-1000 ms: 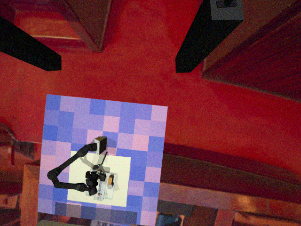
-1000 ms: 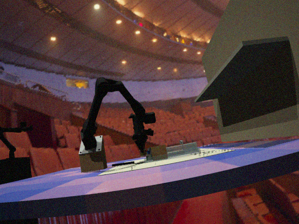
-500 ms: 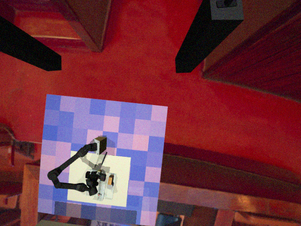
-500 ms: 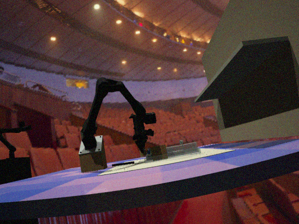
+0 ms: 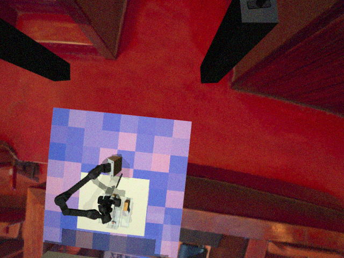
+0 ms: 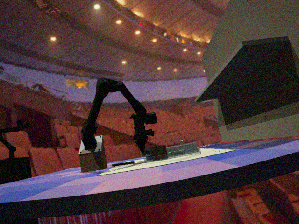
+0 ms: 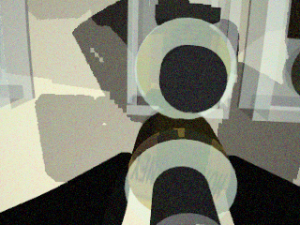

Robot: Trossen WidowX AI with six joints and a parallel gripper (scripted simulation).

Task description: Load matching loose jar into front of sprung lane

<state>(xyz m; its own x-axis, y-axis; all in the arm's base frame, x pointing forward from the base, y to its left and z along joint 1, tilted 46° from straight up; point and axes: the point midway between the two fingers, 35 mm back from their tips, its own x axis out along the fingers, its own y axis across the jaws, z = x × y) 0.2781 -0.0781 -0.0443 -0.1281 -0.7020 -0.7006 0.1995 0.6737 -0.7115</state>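
The cream mat is 10 cm ahead of my gripper tip, 5 cm below it and 4 cm to the right of it. The rest, counted from my gripper tip: clear lane rack (18 cm ahead, 3 cm below, 2 cm to the right); then thin black rod (12 cm behind, 4 cm to the left, 4 cm below).
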